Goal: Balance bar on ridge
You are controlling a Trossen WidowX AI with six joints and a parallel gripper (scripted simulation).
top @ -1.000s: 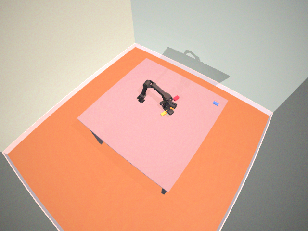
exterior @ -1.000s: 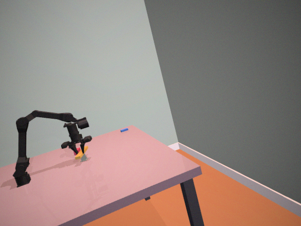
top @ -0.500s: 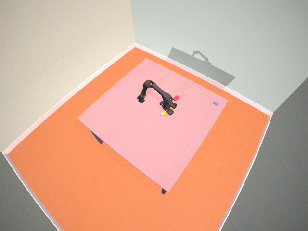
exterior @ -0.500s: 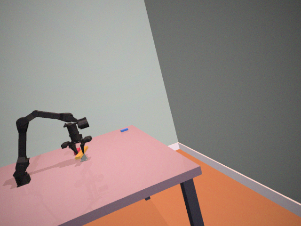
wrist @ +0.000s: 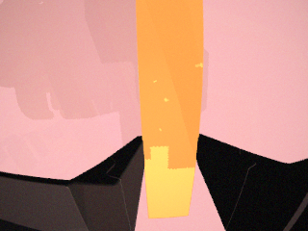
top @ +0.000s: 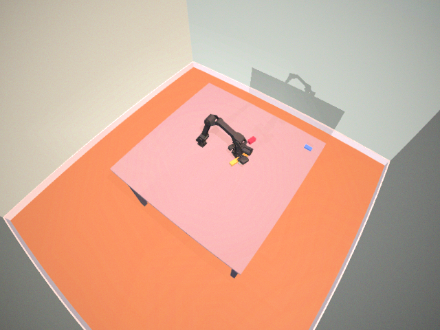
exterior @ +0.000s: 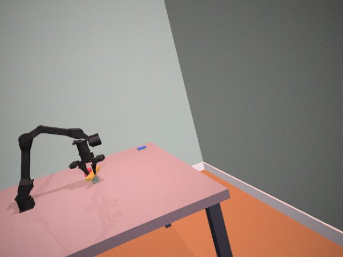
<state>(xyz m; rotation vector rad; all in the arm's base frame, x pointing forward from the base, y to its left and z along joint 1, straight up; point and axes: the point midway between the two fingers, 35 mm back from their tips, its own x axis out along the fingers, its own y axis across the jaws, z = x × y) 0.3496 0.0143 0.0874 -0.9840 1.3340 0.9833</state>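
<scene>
Right now my gripper tip is 30 mm to the right of the yellow-orange bar and 10 mm short of it. Round my gripper tip: flat blue block: 490 mm to the left, 390 mm ahead, 40 mm below; red block: 250 mm to the left, 40 mm below, 30 mm behind.
</scene>
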